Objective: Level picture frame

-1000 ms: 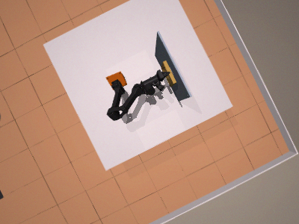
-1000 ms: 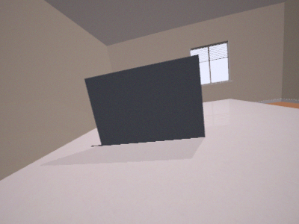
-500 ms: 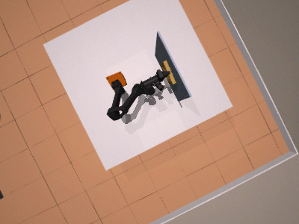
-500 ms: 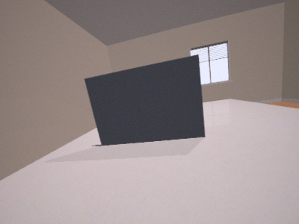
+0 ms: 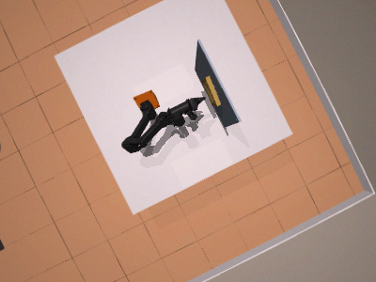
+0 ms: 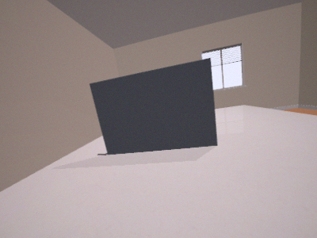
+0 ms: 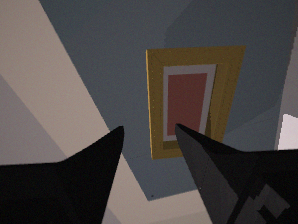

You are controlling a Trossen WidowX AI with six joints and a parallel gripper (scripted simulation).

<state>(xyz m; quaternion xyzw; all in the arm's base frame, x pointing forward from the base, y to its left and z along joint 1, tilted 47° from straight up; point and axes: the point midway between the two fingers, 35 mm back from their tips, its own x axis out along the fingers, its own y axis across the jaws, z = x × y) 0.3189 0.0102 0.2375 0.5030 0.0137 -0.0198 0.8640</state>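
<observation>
The picture frame is 7 cm ahead of my gripper tip, 3 cm to the left of it and 6 cm below it. The rest, counted from my gripper tip: wall panel (8 cm ahead, 3 cm to the left, 7 cm below).
</observation>
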